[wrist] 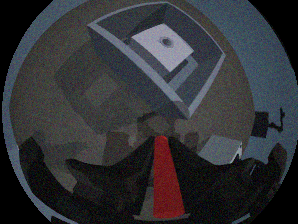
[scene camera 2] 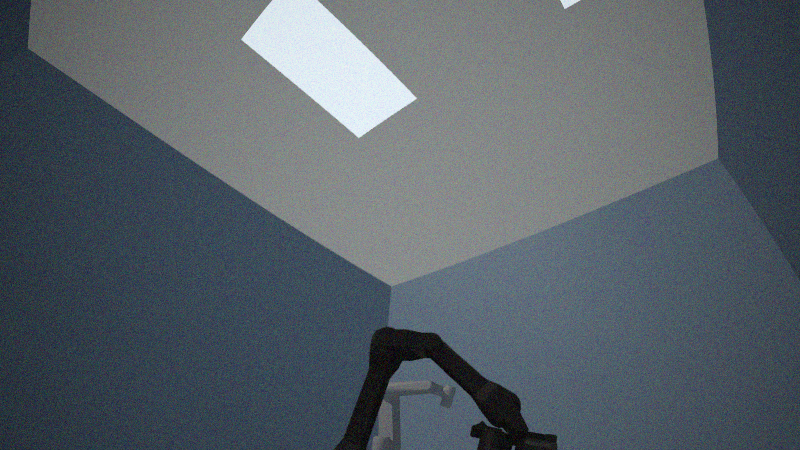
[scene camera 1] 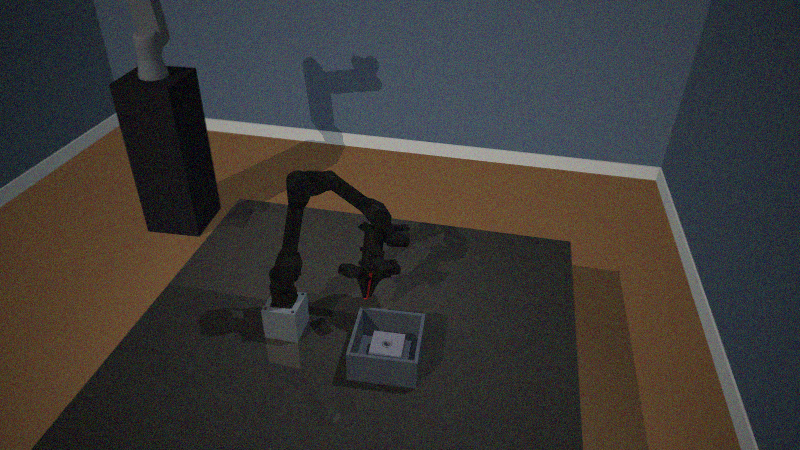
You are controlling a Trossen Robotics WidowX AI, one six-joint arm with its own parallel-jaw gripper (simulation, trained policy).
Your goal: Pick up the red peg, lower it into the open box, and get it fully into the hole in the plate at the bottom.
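My gripper is visible in scene camera 1 and in the wrist view, and it is out of frame in scene camera 2. On my gripper, (scene camera 1: 363, 279) and (wrist: 249, 158) are the same spot. A light plate is visible in the wrist view and in scene camera 1; in scene camera 2 the plate is out of frame. On the light plate, (wrist: 161, 47) and (scene camera 1: 387, 338) are the same spot.
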